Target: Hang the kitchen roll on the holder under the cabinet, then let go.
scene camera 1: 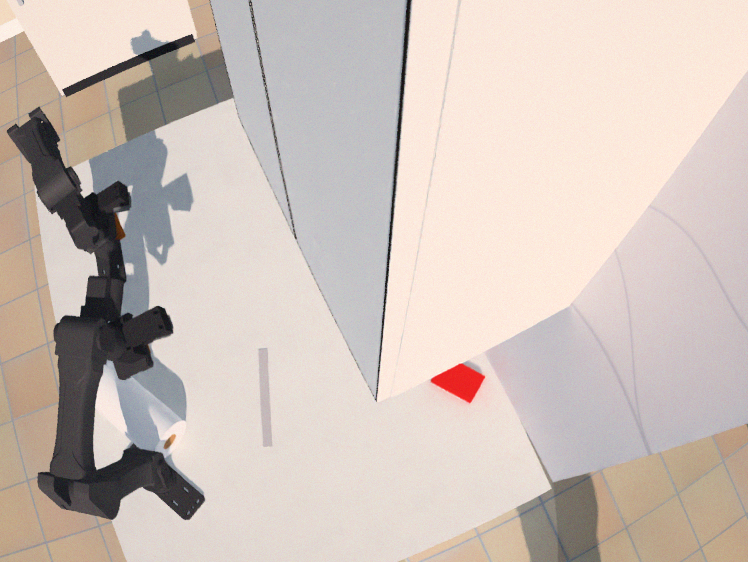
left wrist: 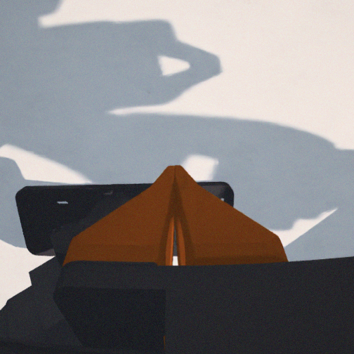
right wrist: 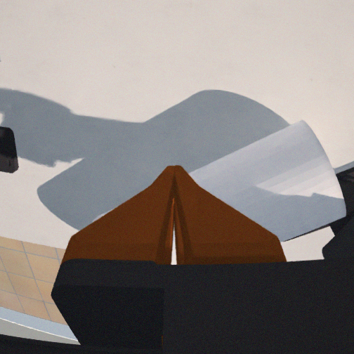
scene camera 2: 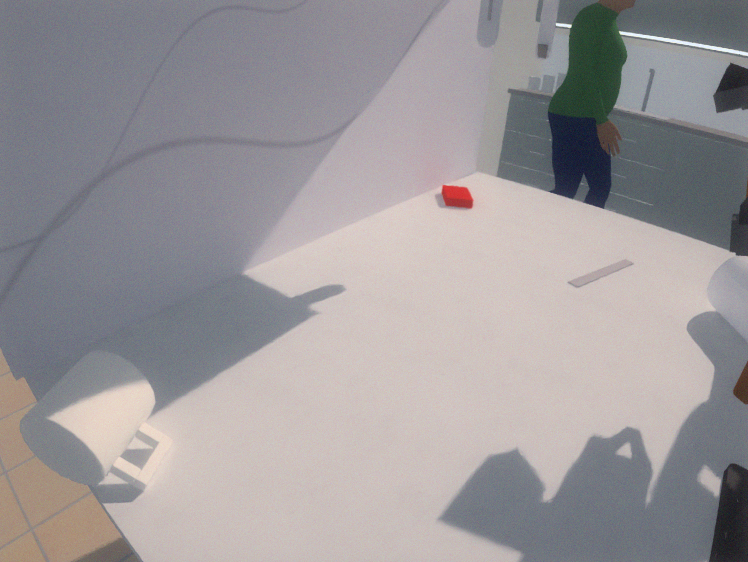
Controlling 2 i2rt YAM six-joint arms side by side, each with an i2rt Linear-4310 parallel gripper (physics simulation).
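Frame: origin at the left arm's base, x ahead, y left, z up, level; metres.
Seen in the pictures: left gripper, fingertip midpoint: (scene camera 1: 123, 236) (scene camera 2: 738, 397); right gripper, fingertip midpoint: (scene camera 1: 146, 351); left arm's base, origin of the base link: (scene camera 1: 108, 250); right arm's base, origin of the base link: (scene camera 1: 162, 479).
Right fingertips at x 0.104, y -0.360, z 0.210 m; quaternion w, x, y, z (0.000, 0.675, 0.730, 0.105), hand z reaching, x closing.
Offsets run from my right fingertips to a thing's top centre. "spot": to the spot under its first point.
The white kitchen roll @(dx -0.125, dy -0.030, dz -0.100 m) (scene camera 1: 151, 412) (scene camera 2: 732, 293) (right wrist: 260, 185) lies on its side on the white table, its brown core end toward the lower right in scene camera 1. My right gripper (right wrist: 173, 176) is shut and empty; in its wrist view its fingertips overlap one end of the roll, and in scene camera 1 its fingers are hidden. My left gripper (scene camera 1: 121, 232) (left wrist: 174, 176) is shut and empty, above the table and farther up the picture than the roll. The large cabinet (scene camera 1: 513, 151) blocks much of scene camera 1. The holder does not show in these views.
A red block @(dx +0.560, dy -0.192, dz -0.190 m) (scene camera 1: 457, 381) (scene camera 2: 457, 197) lies near the wall. A flat grey strip @(dx +0.175, dy -0.098, dz -0.208 m) (scene camera 1: 264, 397) (scene camera 2: 600, 273) lies on the table. A white mug @(spot: dx +0.354, dy +0.658, dz -0.141 m) (scene camera 2: 99, 410) stands by the table edge in scene camera 2. A person (scene camera 2: 589, 78) stands beyond the table.
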